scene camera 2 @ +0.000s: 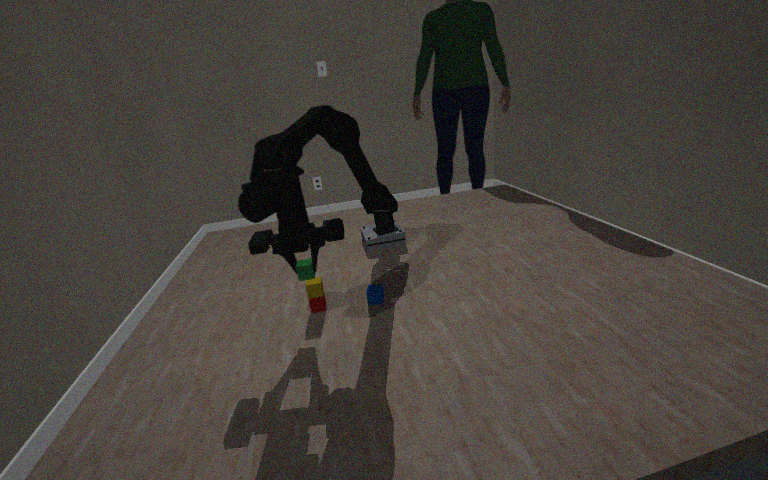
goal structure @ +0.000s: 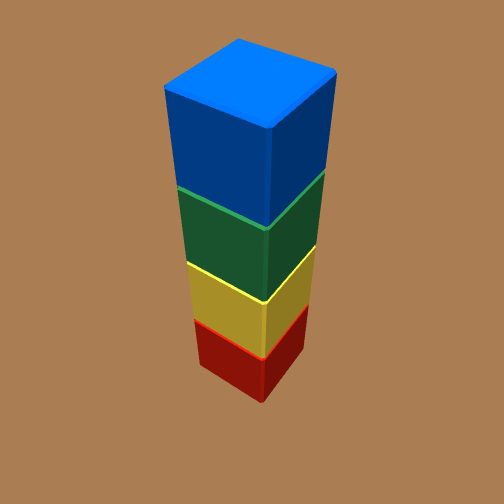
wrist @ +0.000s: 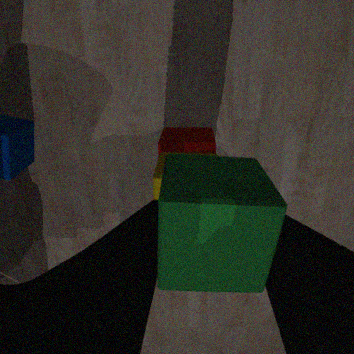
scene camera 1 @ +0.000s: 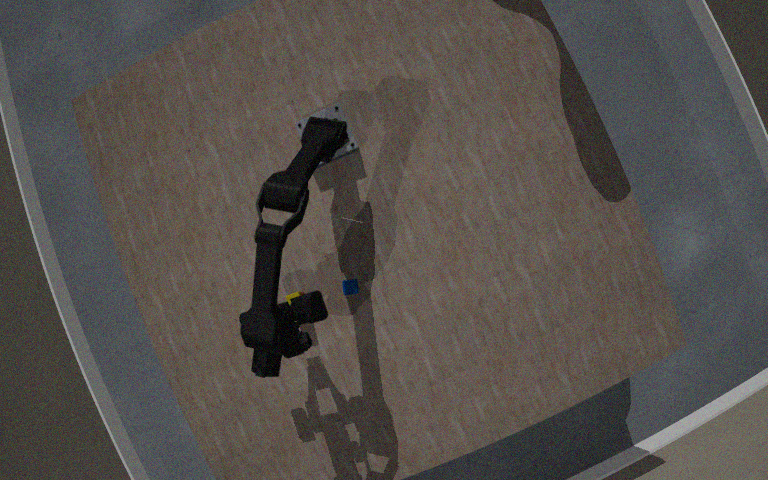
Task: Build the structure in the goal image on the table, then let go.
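Note:
My gripper (scene camera 2: 305, 272) (wrist: 208, 213) is shut on a green cube (scene camera 2: 304, 266) (wrist: 215, 245) and holds it above table height, close to a two-cube stack. In the stack a yellow cube (scene camera 1: 293, 297) (scene camera 2: 314, 288) (wrist: 157, 186) sits on a red cube (scene camera 2: 318, 304) (wrist: 187, 140) that stands on the table. In the wrist view the green cube hides most of the yellow cube. In scene camera 1 the arm covers the green cube and part of the stack. A blue cube (scene camera 1: 350, 286) (scene camera 2: 374, 294) (wrist: 15, 147) stands apart on the table, beside the stack.
The wood-patterned table top (scene camera 1: 481, 283) (scene camera 2: 509, 339) bears the arm's grey base plate (scene camera 1: 351, 148) (scene camera 2: 385, 246). Dark shadows of the arm fall across the table and around the blue cube. A person (scene camera 2: 461, 50) in a green top stands at the back.

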